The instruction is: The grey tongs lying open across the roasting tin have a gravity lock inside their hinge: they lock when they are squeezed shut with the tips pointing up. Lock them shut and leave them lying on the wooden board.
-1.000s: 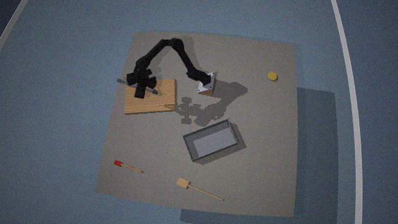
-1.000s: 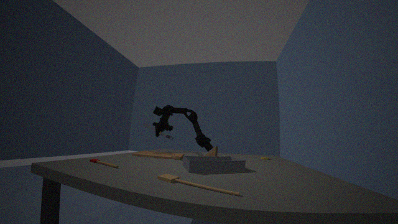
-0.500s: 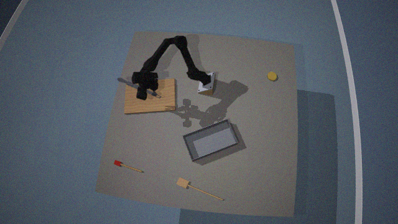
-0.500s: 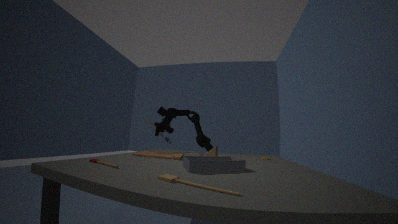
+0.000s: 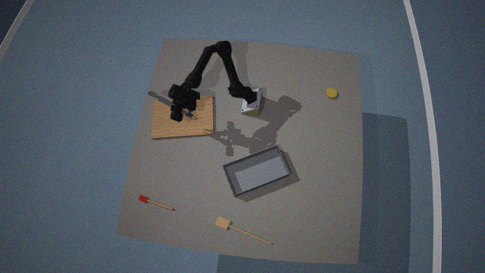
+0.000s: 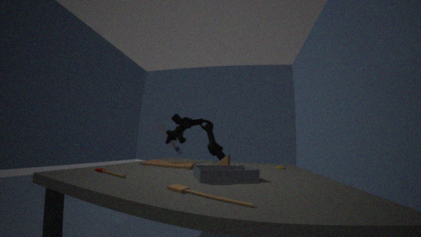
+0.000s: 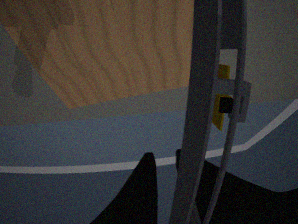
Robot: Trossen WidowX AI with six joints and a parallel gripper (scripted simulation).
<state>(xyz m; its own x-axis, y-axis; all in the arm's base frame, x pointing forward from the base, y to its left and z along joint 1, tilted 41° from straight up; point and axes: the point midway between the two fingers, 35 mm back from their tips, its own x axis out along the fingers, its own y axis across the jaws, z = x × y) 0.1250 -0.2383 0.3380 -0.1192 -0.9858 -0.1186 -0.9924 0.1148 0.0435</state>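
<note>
My gripper tip is 2 cm past the wooden board, 3 cm to the right of it and 15 cm above it. From my gripper tip the other things lie so: grey roasting tin 29 cm ahead, 44 cm to the left, 13 cm below; then yellow disc 18 cm behind, 89 cm to the left, 15 cm below.
</note>
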